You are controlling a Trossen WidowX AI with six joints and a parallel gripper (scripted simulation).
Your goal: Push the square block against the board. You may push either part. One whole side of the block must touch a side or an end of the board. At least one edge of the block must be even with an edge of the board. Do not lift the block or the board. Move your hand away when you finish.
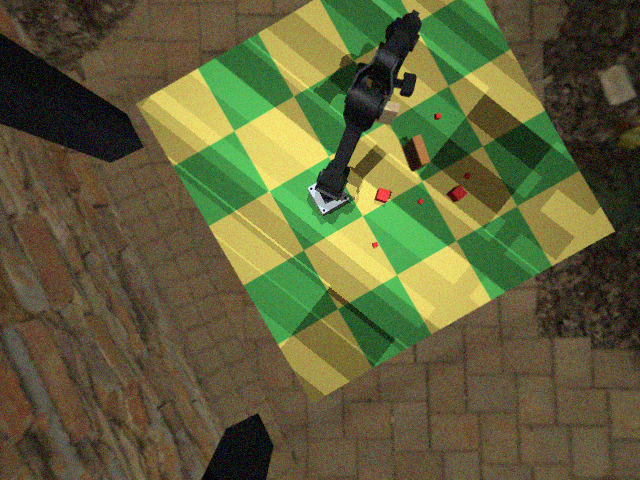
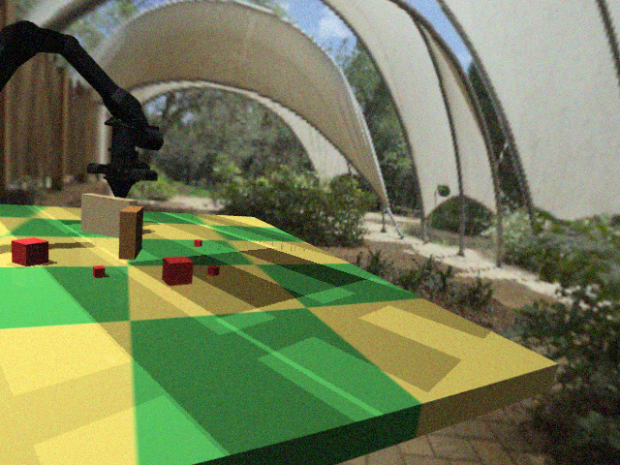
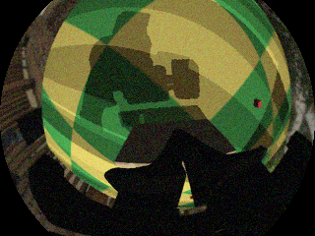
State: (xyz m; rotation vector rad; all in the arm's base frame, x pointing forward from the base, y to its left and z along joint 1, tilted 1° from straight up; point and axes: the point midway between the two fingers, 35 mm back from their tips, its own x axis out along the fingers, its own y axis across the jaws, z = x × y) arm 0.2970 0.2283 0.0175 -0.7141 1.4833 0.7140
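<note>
Right now my gripper tip is 20 mm past the board, 30 mm to the left of it and 30 mm above it. Also, from my gripper tip: square block (40 mm ahead, 240 mm to the right, 30 mm below).
</note>
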